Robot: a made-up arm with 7 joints. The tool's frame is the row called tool.
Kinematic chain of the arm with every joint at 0, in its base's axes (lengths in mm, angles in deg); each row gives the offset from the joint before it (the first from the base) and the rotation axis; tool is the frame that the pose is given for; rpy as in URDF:
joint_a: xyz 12 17.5 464.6 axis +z
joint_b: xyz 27.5 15.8 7.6 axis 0 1 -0.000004
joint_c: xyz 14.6 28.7 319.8 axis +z
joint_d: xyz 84.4 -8.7 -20.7 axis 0 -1 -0.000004
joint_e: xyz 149.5 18.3 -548.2 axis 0 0.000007 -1
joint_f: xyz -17.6 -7.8 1.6 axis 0 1 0.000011
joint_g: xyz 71.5 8.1 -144.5 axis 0 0.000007 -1
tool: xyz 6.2 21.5 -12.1 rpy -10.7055 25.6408 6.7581
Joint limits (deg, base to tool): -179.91..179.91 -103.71..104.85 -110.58..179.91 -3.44..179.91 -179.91..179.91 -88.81..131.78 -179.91..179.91
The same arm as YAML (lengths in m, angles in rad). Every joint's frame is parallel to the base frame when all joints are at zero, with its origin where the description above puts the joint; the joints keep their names.
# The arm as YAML. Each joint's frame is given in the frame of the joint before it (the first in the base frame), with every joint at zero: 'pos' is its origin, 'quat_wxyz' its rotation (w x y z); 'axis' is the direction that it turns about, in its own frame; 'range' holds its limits. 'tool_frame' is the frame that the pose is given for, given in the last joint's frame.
length_unit: m
angle_unit: rad
joints:
  - joint: joint_a
    pos: [0.012, 0.0175, 0.4646]
    quat_wxyz: [1.0, 0.0, 0.0, 0.0]
    axis: "+z"
    range: [-3.14, 3.14]
  - joint: joint_b
    pos: [0.0275, 0.0158, 0.0076]
    quat_wxyz: [1.0, 0.0, 0.0, 0.0]
    axis: "+y"
    range: [-1.8101, 1.83]
  - joint: joint_c
    pos: [0.0146, 0.0287, 0.3198]
    quat_wxyz: [1.0, 0.0, 0.0, 0.0]
    axis: "+z"
    range: [-1.93, 3.14]
  - joint: joint_d
    pos: [0.0844, -0.0087, -0.0207]
    quat_wxyz: [1.0, 0.0, 0.0, 0.0]
    axis: "-y"
    range: [-0.06, 3.14]
  - joint: joint_e
    pos: [0.1495, 0.0183, -0.5482]
    quat_wxyz: [1.0, 0.0, 0.0, 0.0]
    axis: "-z"
    range: [-3.14, 3.14]
  - joint: joint_f
    pos: [-0.0176, -0.0078, 0.0016]
    quat_wxyz: [1.0, 0.0, 0.0, 0.0]
    axis: "+y"
    range: [-1.55, 2.3]
  - joint: joint_g
    pos: [0.0715, 0.0081, -0.1445]
    quat_wxyz: [1.0, 0.0, 0.0, 0.0]
    axis: "-z"
    range: [-3.14, 3.14]
tool_frame:
  pos: [0.0062, 0.0215, -0.0121]
  quat_wxyz: [0.96791, -0.103825, 0.215183, 0.077885]

